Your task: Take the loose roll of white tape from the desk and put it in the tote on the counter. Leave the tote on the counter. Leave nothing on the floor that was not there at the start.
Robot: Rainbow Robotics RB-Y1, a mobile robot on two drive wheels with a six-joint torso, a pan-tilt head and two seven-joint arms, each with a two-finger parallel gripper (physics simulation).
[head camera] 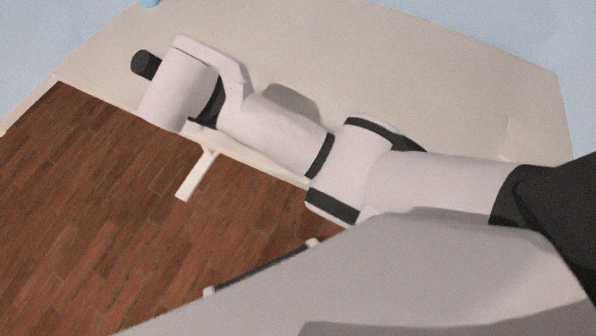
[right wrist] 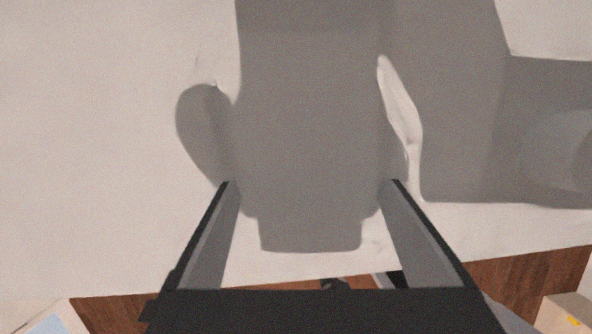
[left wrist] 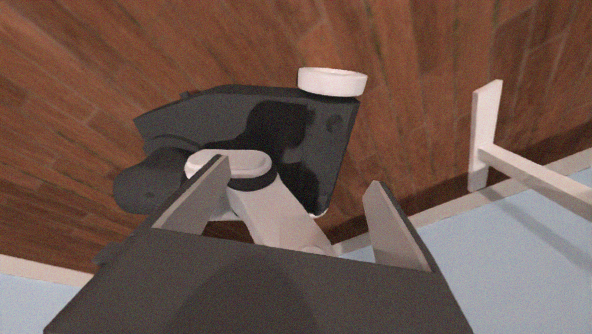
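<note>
A pale curved shape, which looks like the roll of white tape, lies in shadow on the desk at the right edge of the right wrist view, partly cut off. My right gripper is open and empty above the desk, near its edge, with the pale shape to the right of its fingers. In the head view the right arm hides this gripper. My left gripper is open and empty, high above the floor and the robot's base. The tote and the counter do not show.
A blue bottle stands at the desk's far end. A white desk foot is on the wooden floor. The robot's dark base has a white wheel. A beige block with a yellow mark shows at bottom right.
</note>
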